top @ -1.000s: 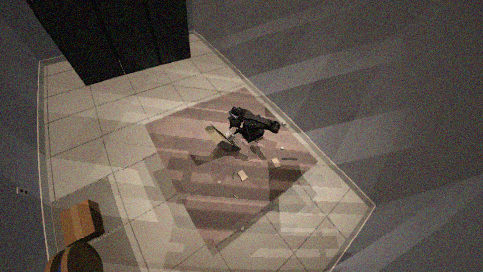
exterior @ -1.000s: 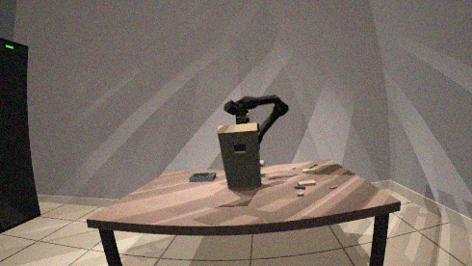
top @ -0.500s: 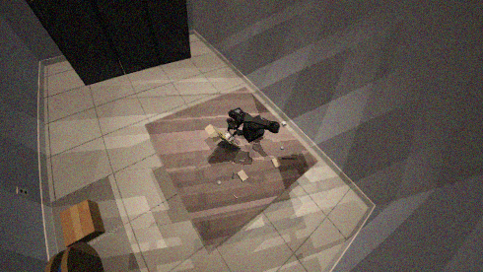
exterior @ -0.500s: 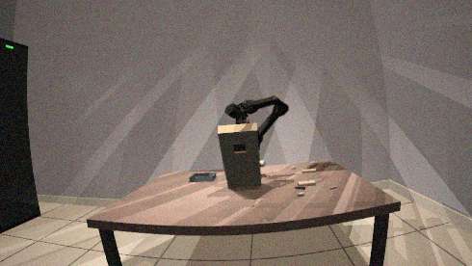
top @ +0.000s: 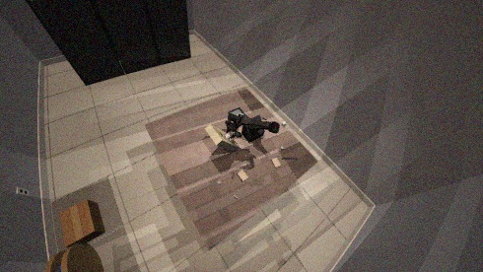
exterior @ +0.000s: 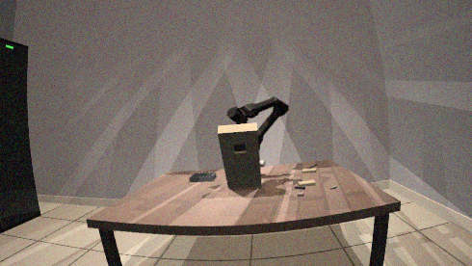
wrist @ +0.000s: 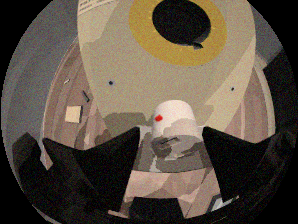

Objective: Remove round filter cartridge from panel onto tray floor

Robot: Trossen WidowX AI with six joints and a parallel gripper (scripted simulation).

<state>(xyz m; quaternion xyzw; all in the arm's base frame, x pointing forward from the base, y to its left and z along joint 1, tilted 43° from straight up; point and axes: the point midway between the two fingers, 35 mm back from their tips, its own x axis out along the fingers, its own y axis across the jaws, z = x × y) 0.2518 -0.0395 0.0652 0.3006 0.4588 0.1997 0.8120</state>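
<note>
Right now the service panel box is 4 cm ahead of my gripper tip and 2 cm below it. Also, from my gripper tip: round filter cartridge right at my gripper tip; grey tray 32 cm behind, 30 cm to the right, 19 cm below.
</note>
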